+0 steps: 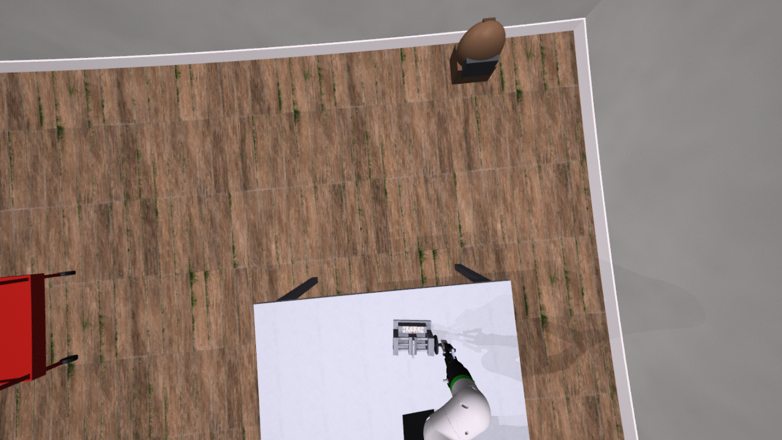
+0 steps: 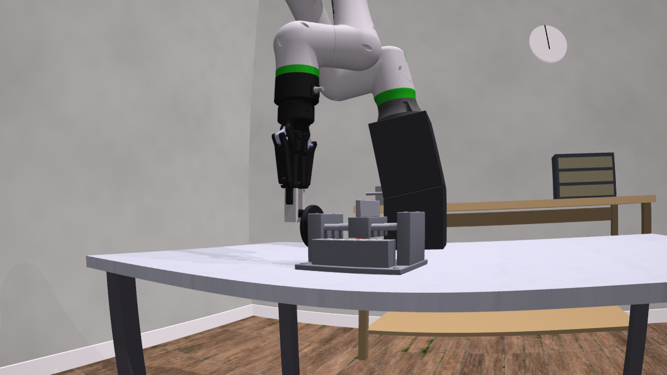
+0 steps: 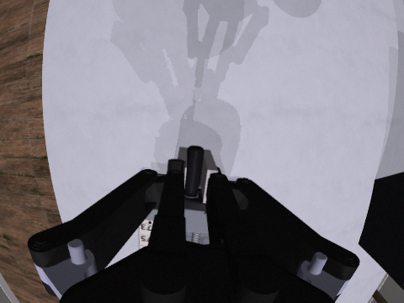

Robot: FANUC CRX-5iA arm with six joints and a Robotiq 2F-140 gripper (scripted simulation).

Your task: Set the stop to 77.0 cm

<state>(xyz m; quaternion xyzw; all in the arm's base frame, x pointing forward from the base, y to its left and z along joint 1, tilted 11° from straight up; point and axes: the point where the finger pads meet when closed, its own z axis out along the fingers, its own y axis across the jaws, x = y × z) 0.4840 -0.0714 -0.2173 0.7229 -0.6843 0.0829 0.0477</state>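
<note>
The handwheel is 20 mm to the left of my hand and 20 mm below it. The rest, counted from my hand: crank handle (20 mm below); stop carriage (150 mm to the left, 30 mm below, 10 mm behind).
</note>
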